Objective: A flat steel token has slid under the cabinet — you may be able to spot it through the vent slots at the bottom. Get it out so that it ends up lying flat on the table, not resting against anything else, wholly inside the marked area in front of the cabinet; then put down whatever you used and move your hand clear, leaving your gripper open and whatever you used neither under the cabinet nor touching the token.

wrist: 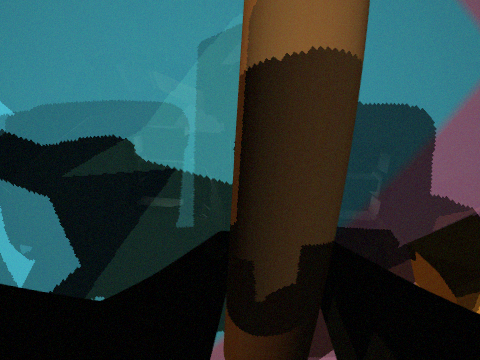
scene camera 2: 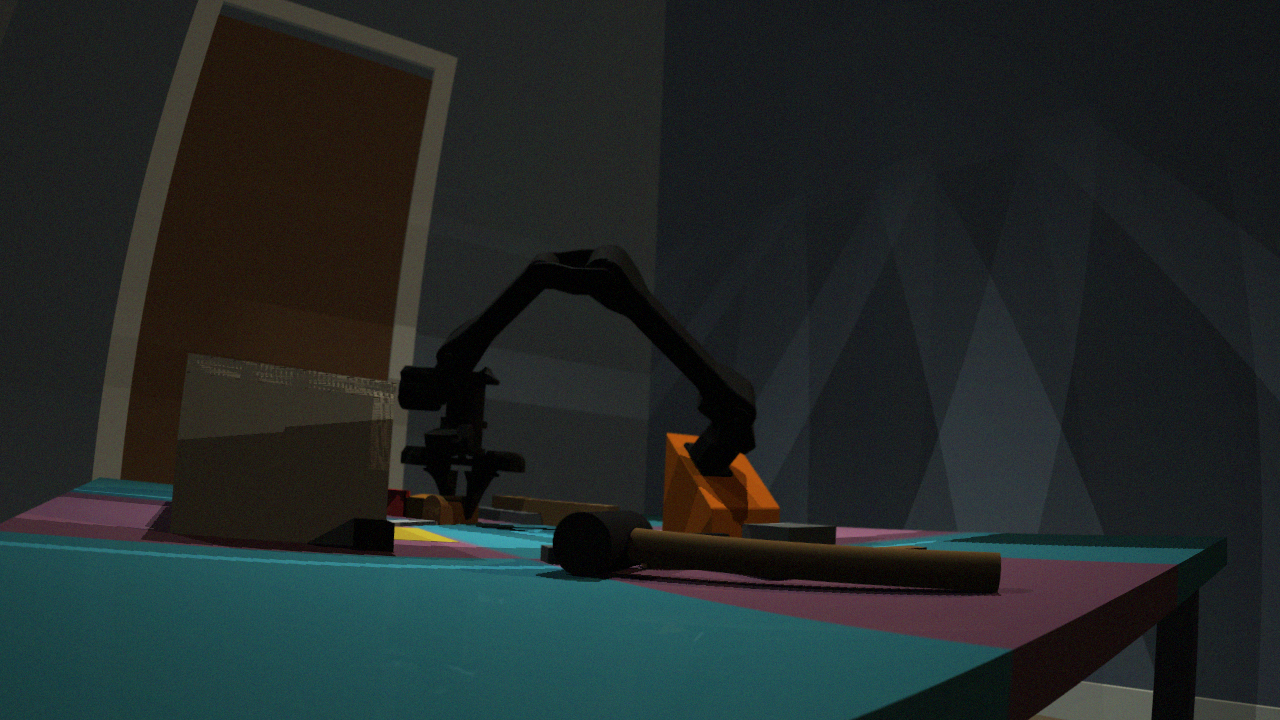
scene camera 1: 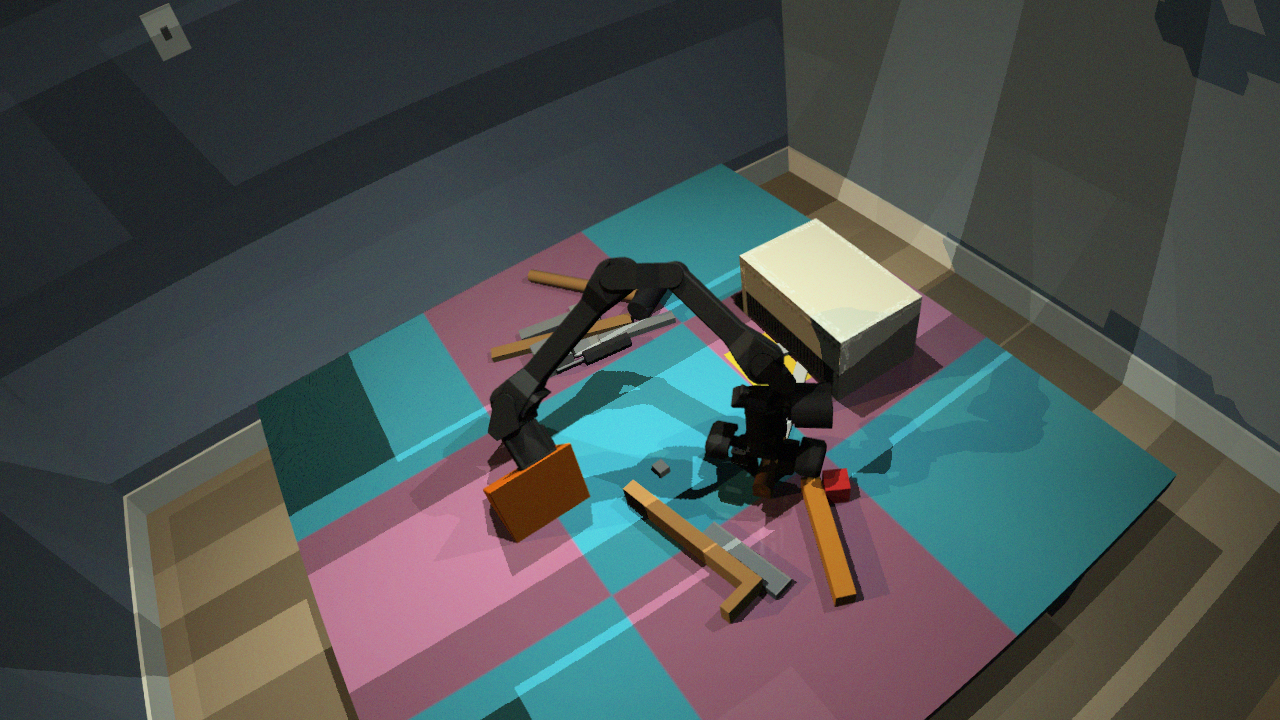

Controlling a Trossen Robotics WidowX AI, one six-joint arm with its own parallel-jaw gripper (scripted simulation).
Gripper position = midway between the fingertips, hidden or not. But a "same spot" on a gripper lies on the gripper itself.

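From the wrist view I can see my gripper, but a l-shaped wooden piece is out of frame in the wrist view. Scene camera 2 shows my gripper too, and there you'd find the l-shaped wooden piece (553, 512). Then scene camera 1 gives me my gripper (766, 478) together with the l-shaped wooden piece (748, 585). And on my gripper, (wrist: 181, 304) and (scene camera 2: 467, 484) are the same spot.
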